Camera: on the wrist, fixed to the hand. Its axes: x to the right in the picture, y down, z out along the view.
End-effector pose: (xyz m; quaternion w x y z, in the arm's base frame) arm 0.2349 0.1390 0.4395 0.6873 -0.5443 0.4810 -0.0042
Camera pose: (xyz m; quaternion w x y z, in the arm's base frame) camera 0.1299 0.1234 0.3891 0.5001 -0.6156 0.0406 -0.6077
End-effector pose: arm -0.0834 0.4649 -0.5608 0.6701 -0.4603 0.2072 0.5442
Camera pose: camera -0.1497 0.3891 -0.6213 0.8860 -0.4337 -0.0180 -0.1631
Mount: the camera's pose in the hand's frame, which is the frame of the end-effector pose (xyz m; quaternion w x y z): -0.0151 0.0859 -0.0787 0.7009 0.1412 0.1155 -0.6896
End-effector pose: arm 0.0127 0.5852 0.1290 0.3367 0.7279 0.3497 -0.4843
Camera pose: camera 0.1171 0.6023 0.1802 0.2411 -0.3725 -0.7175 0.5369
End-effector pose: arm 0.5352 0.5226 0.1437 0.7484 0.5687 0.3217 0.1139
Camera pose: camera 0.4923 0.6038 0.2169 0.4856 0.2693 0.7202 -0.4160
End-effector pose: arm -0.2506 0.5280 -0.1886 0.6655 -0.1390 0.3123 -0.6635
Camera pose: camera -0.2283 0.5676 -0.2969 0.0075 0.1422 -0.1062 0.9841
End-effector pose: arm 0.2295 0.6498 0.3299 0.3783 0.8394 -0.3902 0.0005
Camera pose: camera 0.1859 0.6745 0.4361 0.1920 0.9108 0.3491 -0.1085
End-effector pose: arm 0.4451 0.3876 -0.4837 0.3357 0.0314 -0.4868 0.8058
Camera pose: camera 0.4294 0.4175 -0.5962 0.8427 0.3120 -0.1670 0.4056
